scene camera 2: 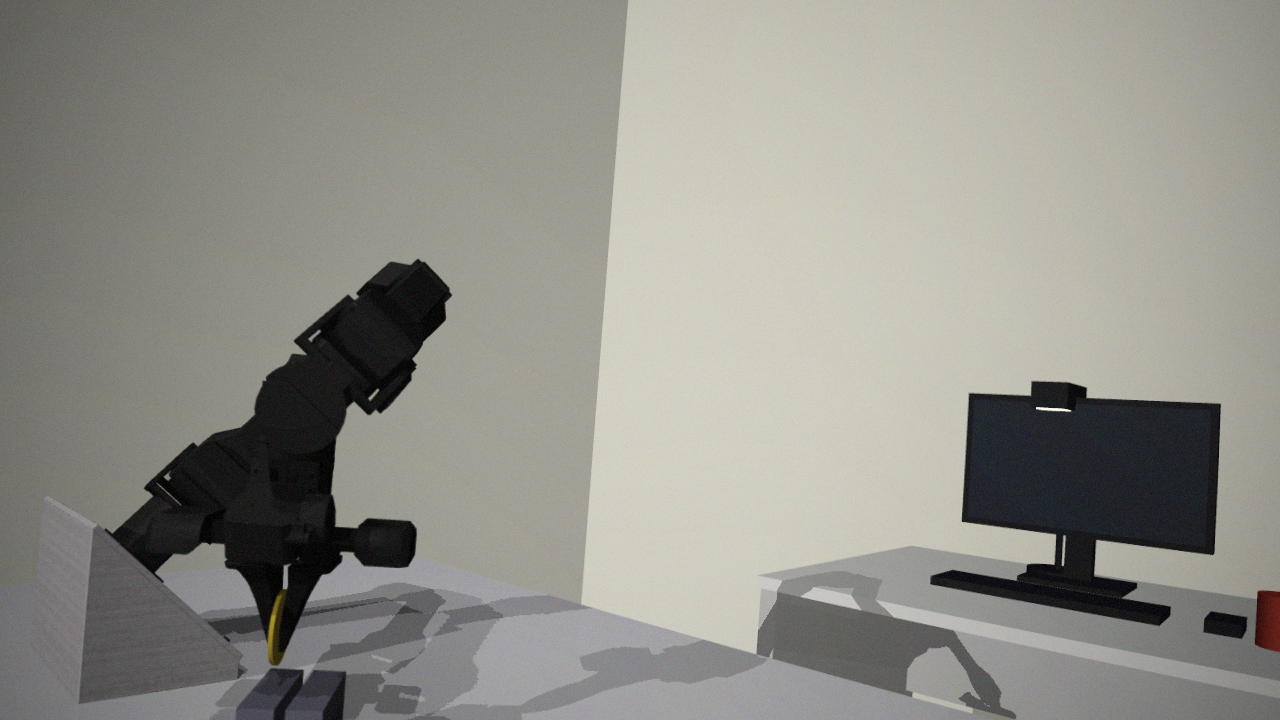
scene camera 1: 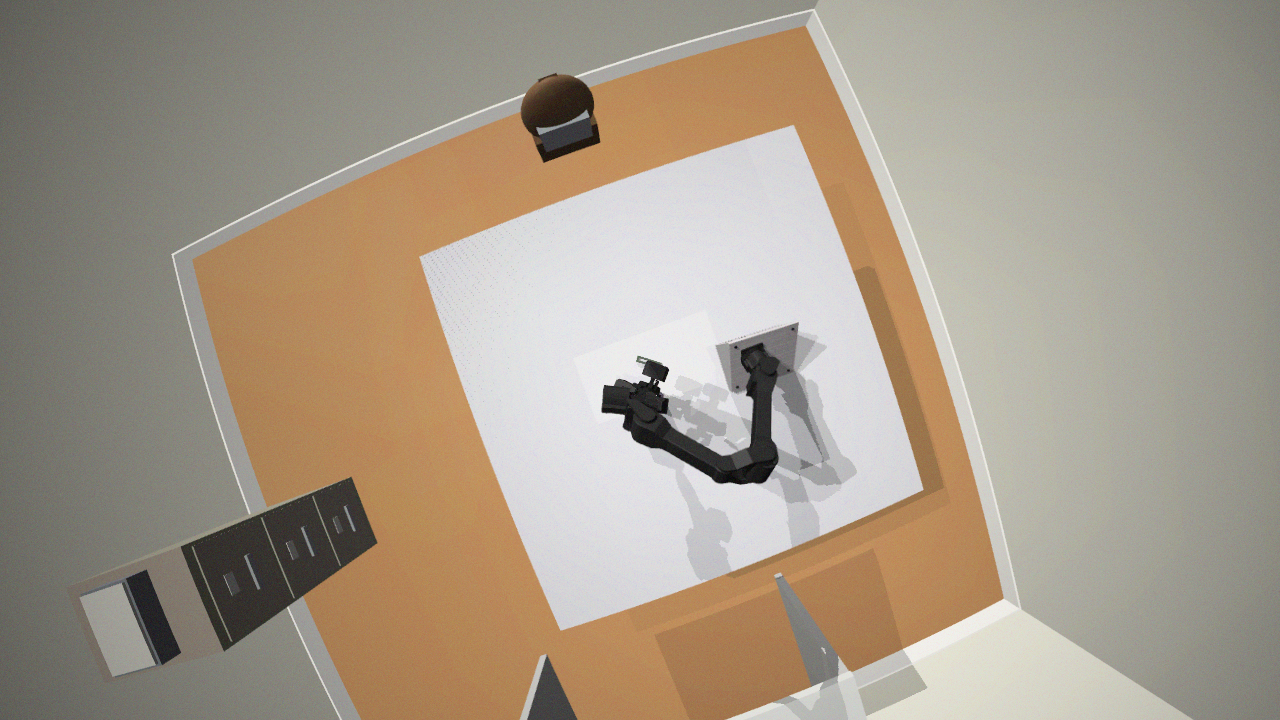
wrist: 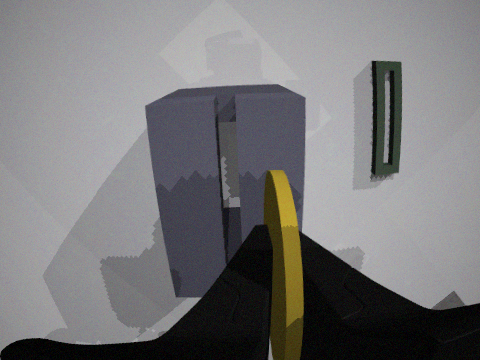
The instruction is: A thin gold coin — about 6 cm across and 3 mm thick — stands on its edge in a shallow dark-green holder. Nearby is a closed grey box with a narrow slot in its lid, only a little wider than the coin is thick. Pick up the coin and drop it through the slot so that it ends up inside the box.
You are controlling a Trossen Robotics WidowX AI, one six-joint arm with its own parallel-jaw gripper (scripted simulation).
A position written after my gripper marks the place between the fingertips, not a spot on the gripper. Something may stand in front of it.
Note:
My gripper (scene camera 2: 278, 650) carries a gold coin.
My gripper is seen too in scene camera 1 (scene camera 1: 644, 394) and in the wrist view (wrist: 271, 237).

